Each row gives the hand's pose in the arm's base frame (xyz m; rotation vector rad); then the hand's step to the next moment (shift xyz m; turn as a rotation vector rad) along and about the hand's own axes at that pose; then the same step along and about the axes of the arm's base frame.
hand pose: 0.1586 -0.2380 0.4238 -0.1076 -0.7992 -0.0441
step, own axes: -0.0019 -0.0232 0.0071 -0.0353 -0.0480 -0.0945
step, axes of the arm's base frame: -0.0082 -0.0223 0.0054 0.0389 -0.0584 -0.0869
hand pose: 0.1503 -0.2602 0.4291 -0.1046 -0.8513 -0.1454
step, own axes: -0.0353 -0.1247 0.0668 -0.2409 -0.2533 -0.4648
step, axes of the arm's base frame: -0.0936 -0.1098 0.0213 0.1448 -0.2985 -0.4777
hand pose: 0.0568 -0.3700 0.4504 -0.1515 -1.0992 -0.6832
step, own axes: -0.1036 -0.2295 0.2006 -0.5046 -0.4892 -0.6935
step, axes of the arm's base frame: -0.3152 -0.0482 -0.0442 0.1119 -0.4700 -0.8611
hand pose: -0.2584 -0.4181 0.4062 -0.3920 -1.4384 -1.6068
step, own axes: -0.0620 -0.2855 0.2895 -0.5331 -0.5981 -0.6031
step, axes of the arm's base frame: -0.2847 0.2595 -0.1441 0.0124 -0.3872 -0.9250
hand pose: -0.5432 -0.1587 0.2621 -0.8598 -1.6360 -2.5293
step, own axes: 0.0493 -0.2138 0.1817 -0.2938 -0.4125 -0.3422
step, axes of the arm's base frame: -0.0250 0.2646 -0.1025 -0.0218 -0.1841 -0.5824
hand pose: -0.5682 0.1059 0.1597 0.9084 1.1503 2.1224
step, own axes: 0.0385 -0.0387 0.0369 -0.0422 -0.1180 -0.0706
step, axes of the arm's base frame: 0.0105 0.0647 -0.0071 -0.0110 -0.0088 -0.1431
